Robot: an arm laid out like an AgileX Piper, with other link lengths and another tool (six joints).
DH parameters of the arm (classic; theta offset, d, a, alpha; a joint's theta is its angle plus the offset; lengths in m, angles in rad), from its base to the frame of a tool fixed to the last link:
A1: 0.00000 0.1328 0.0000 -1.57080
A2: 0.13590 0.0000 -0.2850 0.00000
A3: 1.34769 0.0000 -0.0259 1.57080
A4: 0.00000 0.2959 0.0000 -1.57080
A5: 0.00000 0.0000 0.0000 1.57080
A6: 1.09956 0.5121 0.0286 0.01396
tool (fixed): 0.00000 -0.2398 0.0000 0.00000
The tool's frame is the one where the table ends.
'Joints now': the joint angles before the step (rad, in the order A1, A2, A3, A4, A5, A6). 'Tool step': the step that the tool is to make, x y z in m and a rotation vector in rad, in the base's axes. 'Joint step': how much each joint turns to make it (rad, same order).
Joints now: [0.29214, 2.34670, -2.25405, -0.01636, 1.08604, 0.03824]
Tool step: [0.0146, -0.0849, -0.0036, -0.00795, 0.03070, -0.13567]
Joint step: [-0.13509, 0.00012, -0.00030, -0.00094, 0.03185, 0.00007]
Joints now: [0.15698, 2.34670, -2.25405, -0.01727, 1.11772, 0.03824]
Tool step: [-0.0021, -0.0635, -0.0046, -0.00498, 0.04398, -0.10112]
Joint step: [-0.10038, -0.00024, 0.00036, -0.00025, 0.04413, -0.00001]
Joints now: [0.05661, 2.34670, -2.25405, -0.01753, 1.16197, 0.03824]
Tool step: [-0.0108, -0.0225, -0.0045, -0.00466, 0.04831, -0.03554]
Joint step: [-0.03465, -0.00022, 0.00024, -0.00275, 0.04844, -0.00001]
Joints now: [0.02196, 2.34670, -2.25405, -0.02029, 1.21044, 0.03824]
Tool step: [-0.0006, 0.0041, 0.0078, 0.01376, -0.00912, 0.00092]
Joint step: [0.00102, -0.01494, 0.00376, 0.01352, 0.00175, 0.00008]
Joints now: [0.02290, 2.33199, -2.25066, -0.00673, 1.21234, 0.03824]
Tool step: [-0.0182, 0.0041, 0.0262, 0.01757, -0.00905, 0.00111]
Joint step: [-0.00010, -0.10719, 0.10023, 0.01776, -0.00249, -0.00112]
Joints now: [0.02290, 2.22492, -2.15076, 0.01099, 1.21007, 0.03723]
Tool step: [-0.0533, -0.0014, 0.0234, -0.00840, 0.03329, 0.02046]
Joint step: [0.00005, -0.20438, 0.23949, -0.00002, -0.00141, -0.02180]
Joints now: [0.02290, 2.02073, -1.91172, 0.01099, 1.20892, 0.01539]
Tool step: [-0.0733, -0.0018, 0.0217, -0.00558, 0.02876, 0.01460]
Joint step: [0.00007, -0.25789, 0.28567, -0.00002, 0.00126, -0.01532]
